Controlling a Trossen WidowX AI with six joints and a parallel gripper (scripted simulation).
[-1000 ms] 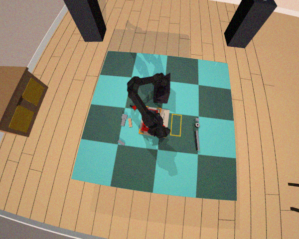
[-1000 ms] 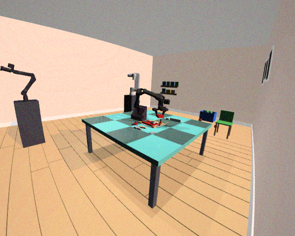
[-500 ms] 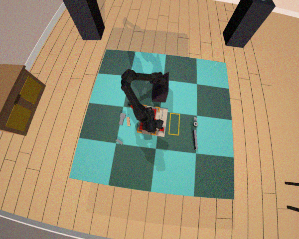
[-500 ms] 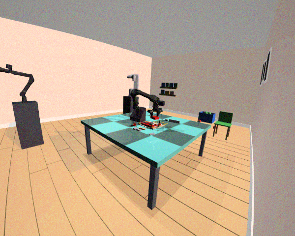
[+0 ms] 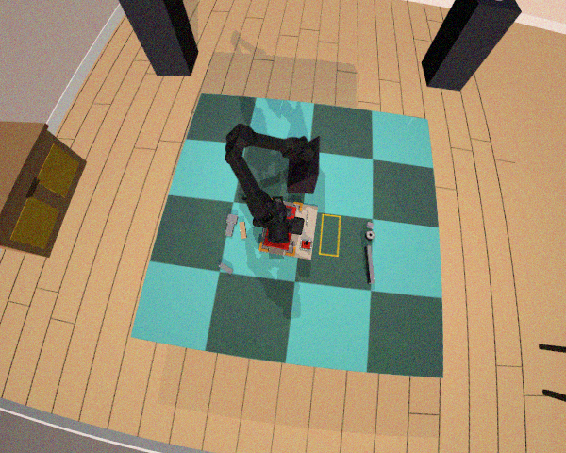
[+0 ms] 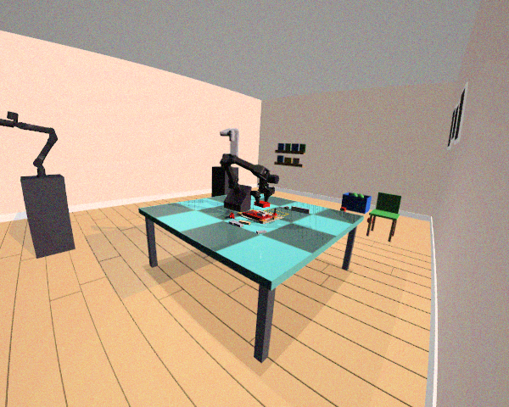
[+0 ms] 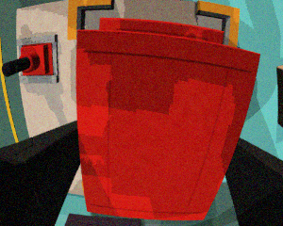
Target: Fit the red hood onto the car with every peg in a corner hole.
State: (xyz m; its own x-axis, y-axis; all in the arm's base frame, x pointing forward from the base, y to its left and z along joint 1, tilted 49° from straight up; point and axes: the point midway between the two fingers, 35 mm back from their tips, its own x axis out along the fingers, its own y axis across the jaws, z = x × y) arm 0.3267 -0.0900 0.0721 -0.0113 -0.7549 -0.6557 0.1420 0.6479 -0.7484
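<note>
Now: gripper tip 90 mm above the jig, 30 mm to the right of it and 30 mm past it. Round my gripper tip: grey bar 400 mm to the left, 110 mm ahead, 90 mm below; then red hood 10 mm above; then wheel 410 mm to the left, 90 mm below, 30 mm behind.
</note>
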